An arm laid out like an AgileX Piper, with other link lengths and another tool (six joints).
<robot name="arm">
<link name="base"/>
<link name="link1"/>
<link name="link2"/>
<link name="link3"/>
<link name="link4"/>
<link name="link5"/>
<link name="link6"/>
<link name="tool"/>
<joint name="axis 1" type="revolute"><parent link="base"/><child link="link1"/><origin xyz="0 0 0.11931" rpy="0 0 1.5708"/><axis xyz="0 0 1"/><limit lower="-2.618" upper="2.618"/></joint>
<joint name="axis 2" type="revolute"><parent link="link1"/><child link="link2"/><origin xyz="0 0 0" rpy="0 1.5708 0"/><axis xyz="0 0 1"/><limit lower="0" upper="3.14"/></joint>
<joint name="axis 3" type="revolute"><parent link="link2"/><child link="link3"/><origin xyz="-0.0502 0.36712 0"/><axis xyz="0 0 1"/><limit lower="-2.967" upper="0"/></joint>
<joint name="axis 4" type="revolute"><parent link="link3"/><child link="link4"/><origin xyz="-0.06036 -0.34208 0" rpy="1.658 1.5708 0"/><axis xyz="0 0 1"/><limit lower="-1.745" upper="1.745"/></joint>
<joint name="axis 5" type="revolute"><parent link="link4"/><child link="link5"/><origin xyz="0 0 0" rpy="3.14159 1.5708 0"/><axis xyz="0 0 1"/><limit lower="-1.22" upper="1.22"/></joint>
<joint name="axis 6" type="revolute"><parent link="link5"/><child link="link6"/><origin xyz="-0.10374 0 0" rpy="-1.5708 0 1.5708"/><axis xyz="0 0 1"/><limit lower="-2.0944" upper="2.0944"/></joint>
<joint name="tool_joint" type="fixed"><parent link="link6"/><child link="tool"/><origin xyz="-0.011 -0.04 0.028" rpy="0 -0.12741 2.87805"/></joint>
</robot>
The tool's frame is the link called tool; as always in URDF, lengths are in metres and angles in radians.
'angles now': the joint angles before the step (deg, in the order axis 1, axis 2, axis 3, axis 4, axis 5, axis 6). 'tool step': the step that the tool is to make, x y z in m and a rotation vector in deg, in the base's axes. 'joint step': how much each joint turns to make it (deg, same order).
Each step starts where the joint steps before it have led.
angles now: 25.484 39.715 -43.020 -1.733 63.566 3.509
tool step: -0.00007 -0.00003 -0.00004 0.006 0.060 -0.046
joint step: -0.003 0.000 0.000 0.002 0.054 0.051
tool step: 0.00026 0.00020 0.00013 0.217 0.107 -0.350
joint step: 0.002 0.017 -0.001 -0.002 -0.001 0.428
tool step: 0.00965 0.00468 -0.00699 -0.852 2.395 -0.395
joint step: 0.000 2.541 0.001 0.001 -0.001 0.474
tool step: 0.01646 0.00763 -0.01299 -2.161 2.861 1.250
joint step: 0.001 4.363 0.000 -0.001 -0.889 -1.417
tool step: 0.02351 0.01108 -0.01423 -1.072 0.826 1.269
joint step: -0.001 5.040 0.000 0.000 -3.870 -1.307
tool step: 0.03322 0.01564 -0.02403 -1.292 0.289 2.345
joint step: 0.001 7.238 0.001 0.038 -6.485 -2.423
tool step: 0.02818 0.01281 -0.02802 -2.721 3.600 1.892
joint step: 0.001 7.974 -1.093 -0.112 -2.508 -1.967
